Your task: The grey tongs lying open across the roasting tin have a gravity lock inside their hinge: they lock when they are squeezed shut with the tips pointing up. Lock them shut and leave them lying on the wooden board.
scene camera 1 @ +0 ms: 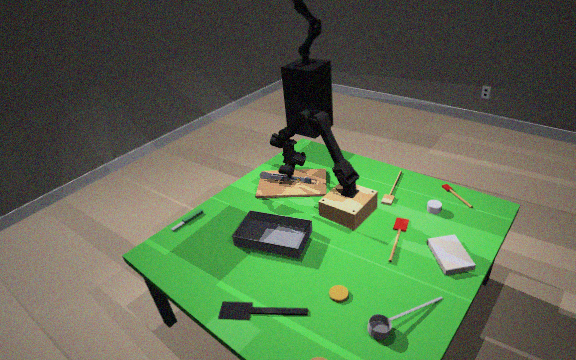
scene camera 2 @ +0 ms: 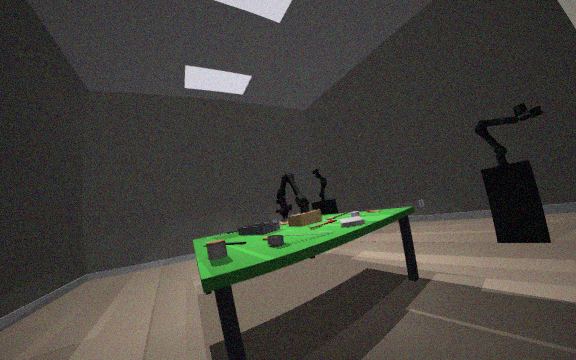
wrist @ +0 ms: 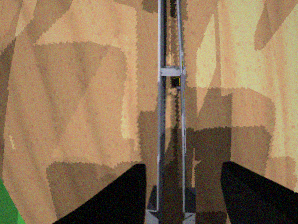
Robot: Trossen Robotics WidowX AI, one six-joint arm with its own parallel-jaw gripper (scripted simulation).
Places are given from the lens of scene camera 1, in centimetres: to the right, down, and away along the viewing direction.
white box (scene camera 1: 452, 257): 64, 30, 144
wooden board (scene camera 1: 267, 188): -11, 4, 198
The marked spots on the wooden board and the white box are 96 cm apart.
